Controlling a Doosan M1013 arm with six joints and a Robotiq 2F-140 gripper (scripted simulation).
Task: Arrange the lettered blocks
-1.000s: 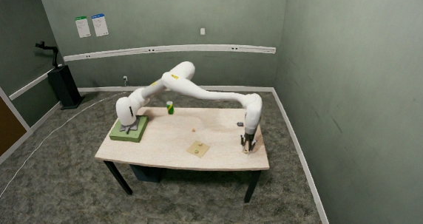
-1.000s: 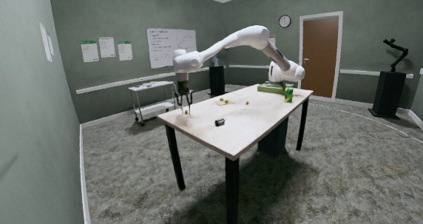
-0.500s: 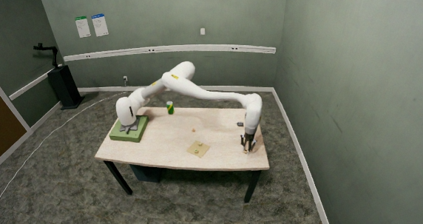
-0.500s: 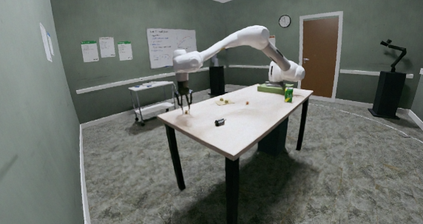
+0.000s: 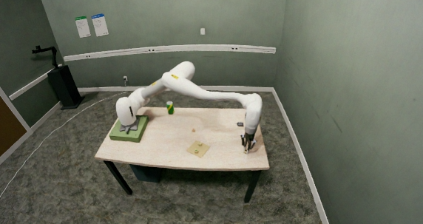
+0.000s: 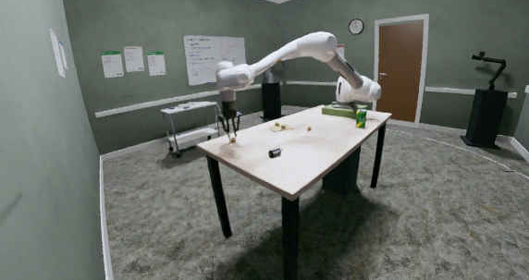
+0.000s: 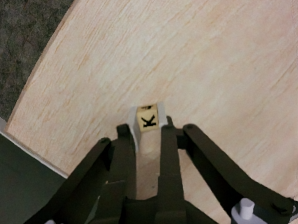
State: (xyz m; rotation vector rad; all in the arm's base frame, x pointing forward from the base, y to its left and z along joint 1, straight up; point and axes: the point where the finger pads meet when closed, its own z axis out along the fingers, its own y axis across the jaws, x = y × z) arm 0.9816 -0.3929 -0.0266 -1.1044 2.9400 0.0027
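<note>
Right now my hand is 360 mm past the tan mat, 100 mm to the right of it and 30 mm above it. Round my hand: black object 30 mm ahead, 330 mm to the left, 20 mm below; can 600 mm behind, 600 mm to the left, 30 mm above.
</note>
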